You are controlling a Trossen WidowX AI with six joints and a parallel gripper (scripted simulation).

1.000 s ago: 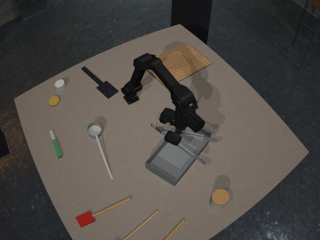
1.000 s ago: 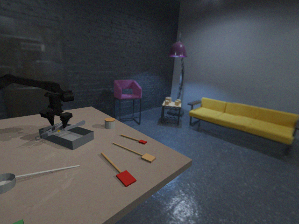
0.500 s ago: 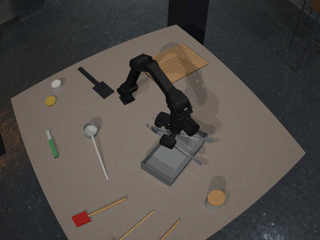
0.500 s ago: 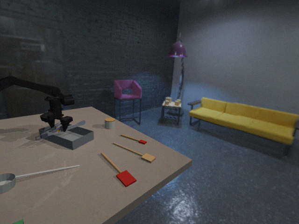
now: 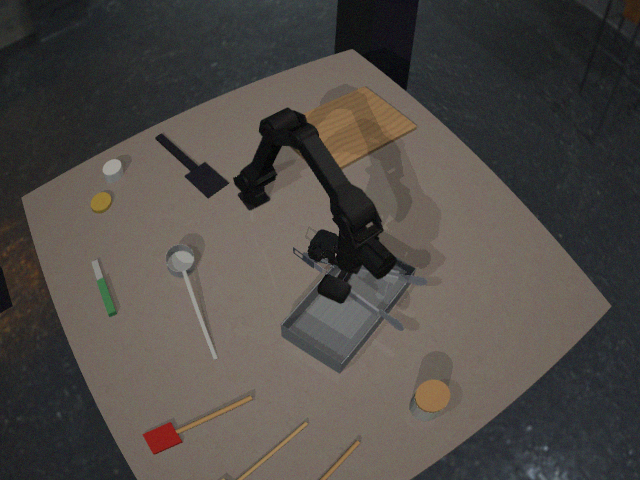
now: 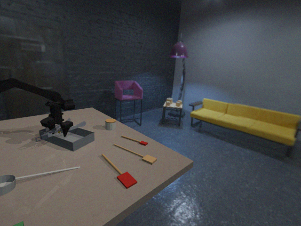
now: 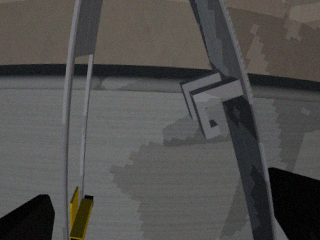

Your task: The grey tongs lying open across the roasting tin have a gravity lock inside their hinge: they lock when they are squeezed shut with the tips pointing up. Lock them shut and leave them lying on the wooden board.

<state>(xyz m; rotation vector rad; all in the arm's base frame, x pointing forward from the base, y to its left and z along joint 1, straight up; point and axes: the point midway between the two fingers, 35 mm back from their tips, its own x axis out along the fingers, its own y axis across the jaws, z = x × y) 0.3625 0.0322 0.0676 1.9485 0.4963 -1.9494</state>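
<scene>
My gripper tip is now 4 cm short of the grey roasting tin, 2 cm to the left of it and 1 cm above it. From my gripper tip the other things lie so: cork-lidded jar 35 cm ahead, 2 cm to the right; then red spatula 50 cm to the right, 11 cm ahead, 3 cm below; then wooden board 45 cm behind, 33 cm to the left, 3 cm below.
</scene>
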